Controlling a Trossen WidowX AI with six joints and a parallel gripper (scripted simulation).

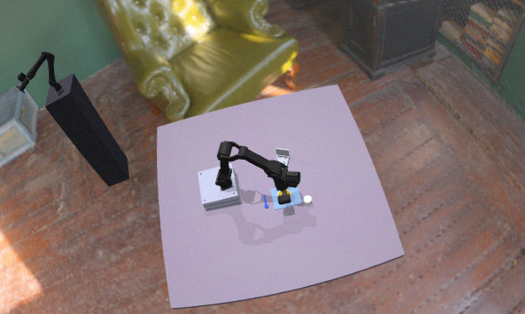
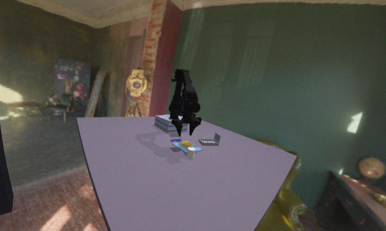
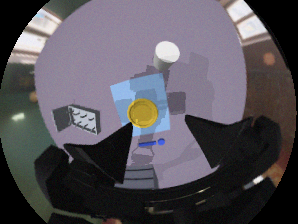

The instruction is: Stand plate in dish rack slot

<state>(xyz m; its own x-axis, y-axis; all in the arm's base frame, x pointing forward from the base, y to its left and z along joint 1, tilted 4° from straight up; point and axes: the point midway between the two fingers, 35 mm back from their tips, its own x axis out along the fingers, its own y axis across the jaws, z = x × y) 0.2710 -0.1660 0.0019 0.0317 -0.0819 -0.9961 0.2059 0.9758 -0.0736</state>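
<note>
Right now my gripper tip is 3 cm to the right of the yellow plate and 6 cm above it. Also, from my gripper tip: white cup: 10 cm ahead, 6 cm to the right, 5 cm below; then blue utensil: 11 cm behind, 3 cm to the left, 8 cm below; then grey dish rack: 5 cm ahead, 22 cm to the left, 6 cm below.
</note>
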